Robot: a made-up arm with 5 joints.
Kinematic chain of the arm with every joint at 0, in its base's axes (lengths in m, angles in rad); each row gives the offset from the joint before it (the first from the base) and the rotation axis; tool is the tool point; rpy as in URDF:
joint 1: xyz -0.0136 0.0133 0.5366 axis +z
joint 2: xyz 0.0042 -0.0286 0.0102 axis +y
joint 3: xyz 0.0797 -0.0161 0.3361 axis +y
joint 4: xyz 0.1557 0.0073 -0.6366 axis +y
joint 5: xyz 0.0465 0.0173 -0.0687 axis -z
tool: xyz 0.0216 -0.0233 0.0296 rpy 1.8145 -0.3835 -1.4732
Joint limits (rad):
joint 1: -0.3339..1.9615
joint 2: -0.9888..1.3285
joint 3: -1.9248..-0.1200
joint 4: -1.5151..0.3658
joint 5: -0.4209..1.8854
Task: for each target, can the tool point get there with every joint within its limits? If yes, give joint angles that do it. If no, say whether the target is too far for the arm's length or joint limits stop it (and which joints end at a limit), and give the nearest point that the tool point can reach.
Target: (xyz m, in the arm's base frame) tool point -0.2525 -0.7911 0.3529
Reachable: no: joint limits stop it (at a limit: joint 2, joint 3, joint 4, joint 5) | nearest point -0.0797 -0.2092 0.1613 | short by 0.637 m
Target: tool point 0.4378 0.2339 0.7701
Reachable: yes | joints 0.5500 -0.6964 -0.4274 -1.1647 1.2535
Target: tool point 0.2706 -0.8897 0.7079
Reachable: no: joint limits stop it (at a limit: joint 1) | nearest point 0.5027 -0.2207 0.7079 | short by 0.708 m
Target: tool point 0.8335 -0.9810 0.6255
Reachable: no: too far | nearest point 0.9192 -0.3648 0.6170 | short by 0.622 m
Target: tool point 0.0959 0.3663 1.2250
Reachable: yes | joints 1.3831 -0.6830 -1.1503 -1.1175 -0.0749
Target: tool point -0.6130 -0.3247 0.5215
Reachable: no: joint limits stop it (at a limit: joint 2, joint 3, joint 4, joint 5) | nearest point -0.2157 -0.1007 0.1613 | short by 0.581 m
